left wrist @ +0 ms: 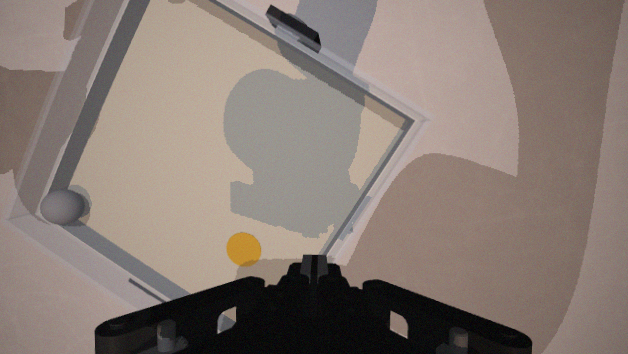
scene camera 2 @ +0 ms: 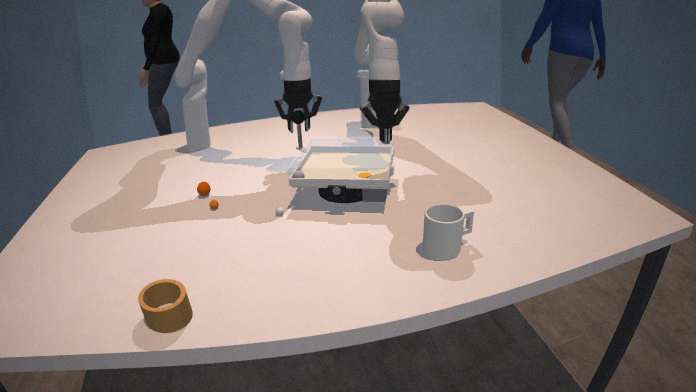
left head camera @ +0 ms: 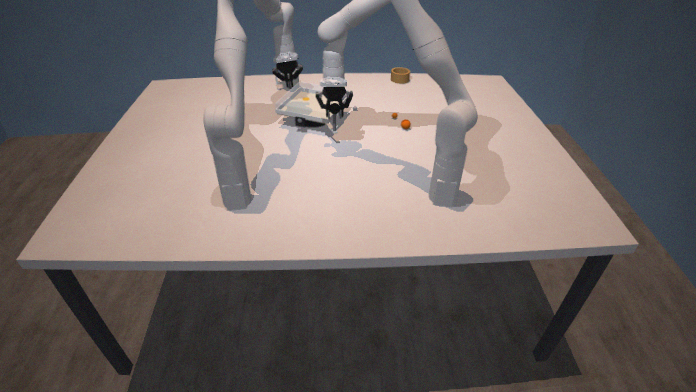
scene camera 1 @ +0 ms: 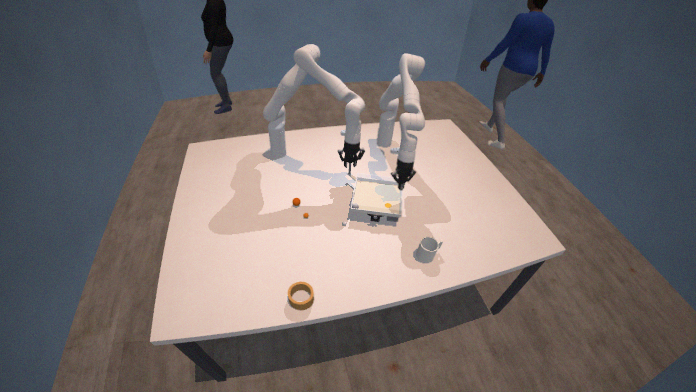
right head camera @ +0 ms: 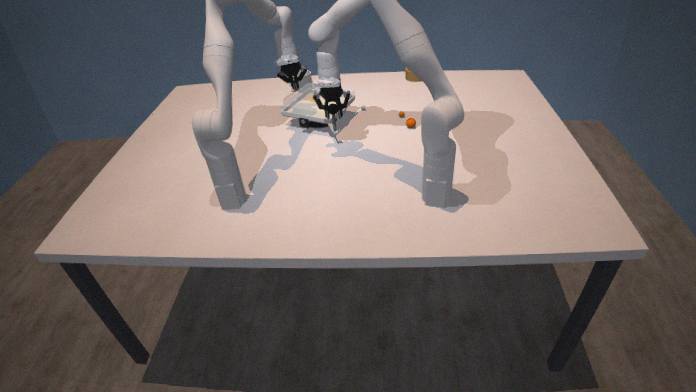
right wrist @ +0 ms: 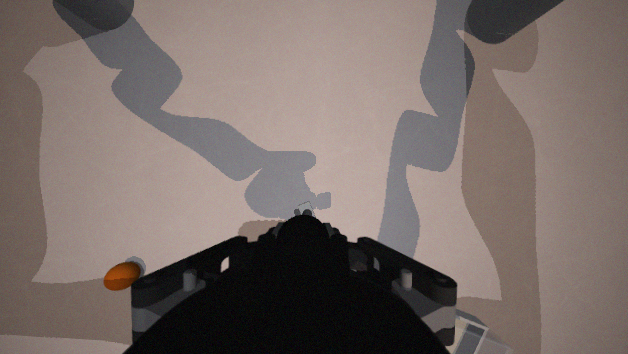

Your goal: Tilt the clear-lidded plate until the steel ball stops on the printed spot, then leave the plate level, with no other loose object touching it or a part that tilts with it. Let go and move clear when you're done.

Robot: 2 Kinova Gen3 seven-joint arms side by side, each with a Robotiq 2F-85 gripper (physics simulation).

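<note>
The clear-lidded plate [left head camera: 300,114] [scene camera 1: 375,212] [scene camera 2: 340,183] [left wrist: 65,241] looks tilted on its dark base. The steel ball [scene camera 1: 355,206] [scene camera 2: 298,174] [left wrist: 62,207] sits in a corner, at the near left in scene camera 2, apart from the orange printed spot [scene camera 1: 388,205] [scene camera 2: 364,175] [left wrist: 243,249]. My right gripper [left head camera: 334,111] [scene camera 2: 299,122] [right wrist: 304,232] is shut on a black knob [scene camera 2: 298,116] atop a thin rod beside the plate. My left gripper [left head camera: 288,86] [scene camera 2: 385,137] [left wrist: 314,271] is shut and empty, close over the plate's right side in scene camera 2; whether it touches cannot be told.
A grey mug [scene camera 1: 427,250] [scene camera 2: 442,232] and a brown ring [scene camera 1: 300,295] [scene camera 2: 166,306] stand nearer the camera in scene camera 2. Two orange balls [scene camera 2: 203,189] [scene camera 2: 214,204] lie left of the plate, and a small pale ball [scene camera 2: 279,211] lies near its corner.
</note>
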